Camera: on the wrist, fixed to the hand. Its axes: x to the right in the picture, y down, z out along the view.
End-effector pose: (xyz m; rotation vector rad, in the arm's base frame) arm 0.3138 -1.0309 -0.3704 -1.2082 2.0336 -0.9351
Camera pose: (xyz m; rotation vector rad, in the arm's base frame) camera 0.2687 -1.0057 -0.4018 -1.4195 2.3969 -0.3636
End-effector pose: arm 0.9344 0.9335 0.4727 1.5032 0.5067 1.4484
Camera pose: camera 0.8955 0.9159 0.5155 1.0744 0.0655 1.4762
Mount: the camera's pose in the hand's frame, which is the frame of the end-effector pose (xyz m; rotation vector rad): 0.0001 0.0558 -0.0233 -0.5465 0.0089 0.0440
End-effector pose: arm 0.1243 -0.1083 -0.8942 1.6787 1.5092 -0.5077
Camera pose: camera 0.1726 -0.0881 -0.8640 1.2797 1.4480 -0.0484
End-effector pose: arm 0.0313 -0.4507 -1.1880 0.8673 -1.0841 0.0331
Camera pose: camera 0.0254 -0.3981 -1.1587 0.3506 -1.0330 -0.2142
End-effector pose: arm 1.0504 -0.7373 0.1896 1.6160 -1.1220 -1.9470
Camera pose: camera 1.0611 -0.7795 0.2316 1.2858 -0.5402 -1.9845
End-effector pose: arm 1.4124 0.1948 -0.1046 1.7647 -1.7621 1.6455
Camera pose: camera 1.3561 0.1953 -0.1265 1.4658 -2.0061 1.0330
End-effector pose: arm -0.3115 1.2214 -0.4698 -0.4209 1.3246 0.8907
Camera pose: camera -0.3690 1.2390 -0.4635 -0.8197 1.0881 1.2906
